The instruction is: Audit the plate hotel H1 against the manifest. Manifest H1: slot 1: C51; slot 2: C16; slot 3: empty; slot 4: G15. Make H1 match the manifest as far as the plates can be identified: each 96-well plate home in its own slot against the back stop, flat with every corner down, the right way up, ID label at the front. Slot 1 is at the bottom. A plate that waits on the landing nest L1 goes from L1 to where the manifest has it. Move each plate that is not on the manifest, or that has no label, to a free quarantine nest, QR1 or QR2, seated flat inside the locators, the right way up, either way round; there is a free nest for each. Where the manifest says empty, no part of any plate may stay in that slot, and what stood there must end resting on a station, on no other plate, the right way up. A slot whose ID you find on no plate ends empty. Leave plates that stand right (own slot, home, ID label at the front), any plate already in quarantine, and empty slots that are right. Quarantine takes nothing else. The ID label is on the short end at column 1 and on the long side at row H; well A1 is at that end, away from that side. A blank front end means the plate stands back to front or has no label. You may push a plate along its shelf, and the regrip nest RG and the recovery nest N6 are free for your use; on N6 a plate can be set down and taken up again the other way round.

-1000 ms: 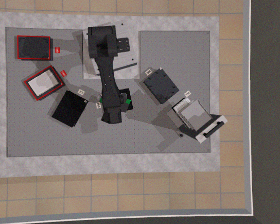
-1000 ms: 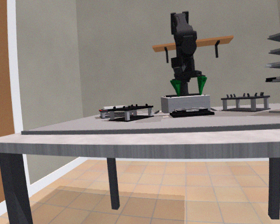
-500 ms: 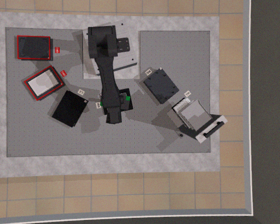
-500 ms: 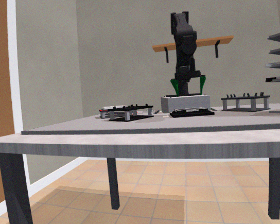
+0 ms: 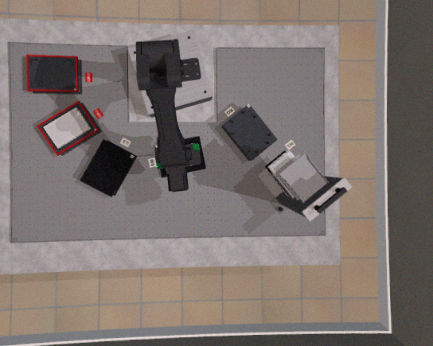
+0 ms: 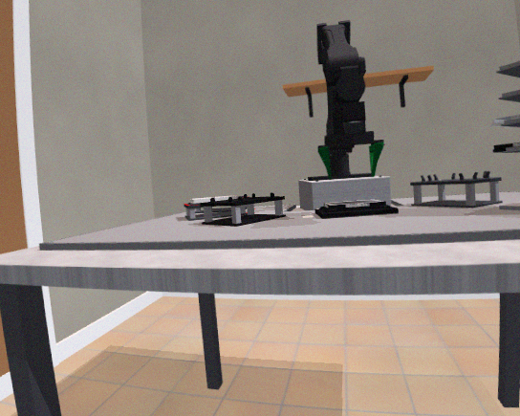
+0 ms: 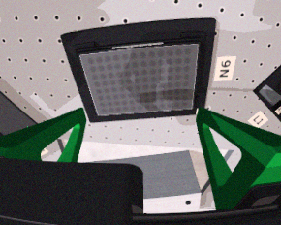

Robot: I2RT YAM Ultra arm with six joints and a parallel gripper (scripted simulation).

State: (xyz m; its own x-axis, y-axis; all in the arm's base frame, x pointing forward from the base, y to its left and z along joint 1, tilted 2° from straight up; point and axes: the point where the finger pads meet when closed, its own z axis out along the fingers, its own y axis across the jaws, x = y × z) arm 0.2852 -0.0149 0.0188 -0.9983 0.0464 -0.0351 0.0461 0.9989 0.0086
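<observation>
My hand is 8 cm above the recovery nest N6. Round my hand: regrip nest RG (5 cm behind, 26 cm to the left, 3 cm below); then landing nest L1 (25 cm to the right, 4 cm below); then white plate (16 cm behind, 36 cm to the right, 4 cm below).
</observation>
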